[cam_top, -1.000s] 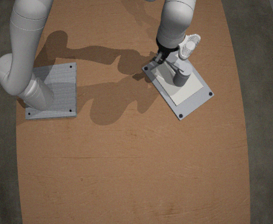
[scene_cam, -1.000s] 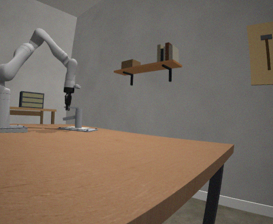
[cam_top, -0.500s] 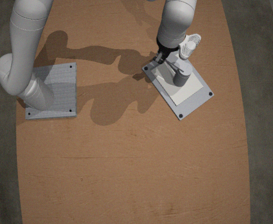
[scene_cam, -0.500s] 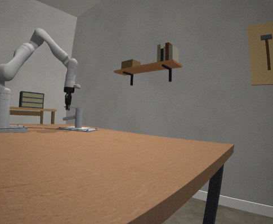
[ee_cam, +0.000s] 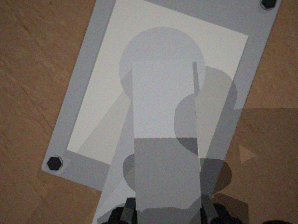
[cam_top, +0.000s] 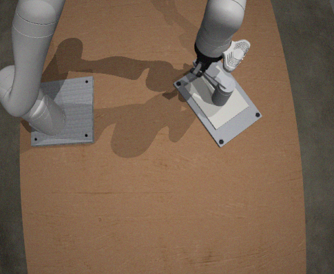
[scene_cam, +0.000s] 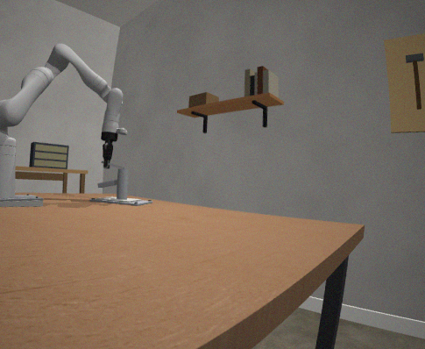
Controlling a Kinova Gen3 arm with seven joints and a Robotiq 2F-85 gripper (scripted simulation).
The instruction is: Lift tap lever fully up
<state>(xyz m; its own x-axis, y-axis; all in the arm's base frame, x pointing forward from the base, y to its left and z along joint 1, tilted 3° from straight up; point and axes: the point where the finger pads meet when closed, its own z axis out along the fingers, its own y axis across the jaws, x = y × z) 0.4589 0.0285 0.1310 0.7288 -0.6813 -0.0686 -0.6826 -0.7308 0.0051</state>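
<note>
The flat lever is 2 cm ahead of my hand and 2 cm to the right of it. The rest, counted from my hand: tap (4 cm ahead, 4 cm to the right, 6 cm below).
</note>
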